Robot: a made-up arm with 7 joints. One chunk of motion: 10 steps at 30 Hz.
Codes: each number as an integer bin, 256 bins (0 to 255) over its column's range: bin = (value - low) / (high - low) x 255, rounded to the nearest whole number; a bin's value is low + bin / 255 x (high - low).
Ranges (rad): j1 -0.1..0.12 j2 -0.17..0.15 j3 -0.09..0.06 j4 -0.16..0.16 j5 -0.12..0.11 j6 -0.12..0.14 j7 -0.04..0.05
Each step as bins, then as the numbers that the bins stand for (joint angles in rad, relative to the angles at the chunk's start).
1 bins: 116 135 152 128 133 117 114
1 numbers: 0.0001 -0.0006 -0.0006 0.0006 0.0000 -0.0007 0.0002
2 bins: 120 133 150 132 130 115 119
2 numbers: 0.0035 -0.0031 -0.0018 0.0056 -0.0027 -0.0027 0.0020
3 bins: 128 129 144 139 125 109 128
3 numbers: 0.0104 -0.0081 -0.0053 0.0144 -0.0073 -0.0089 0.0052
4 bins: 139 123 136 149 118 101 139
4 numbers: 0.0199 -0.0156 -0.0100 0.0270 -0.0136 -0.0170 0.0091
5 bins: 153 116 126 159 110 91 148
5 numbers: 0.0320 -0.0244 -0.0159 0.0395 -0.0208 -0.0272 0.0122
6 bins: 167 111 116 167 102 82 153
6 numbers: 0.0441 -0.0307 -0.0218 0.0496 -0.0280 -0.0364 0.0140
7 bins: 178 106 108 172 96 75 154
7 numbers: 0.0536 -0.0370 -0.0265 0.0558 -0.0334 -0.0435 0.0144
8 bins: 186 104 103 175 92 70 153
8 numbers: 0.0605 -0.0395 -0.0294 0.0596 -0.0370 -0.0486 0.0140
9 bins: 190 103 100 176 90 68 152
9 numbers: 0.0639 -0.0407 -0.0312 0.0609 -0.0388 -0.0507 0.0136
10 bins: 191 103 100 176 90 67 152
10 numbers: 0.0648 -0.0407 -0.0312 0.0609 -0.0388 -0.0517 0.0136
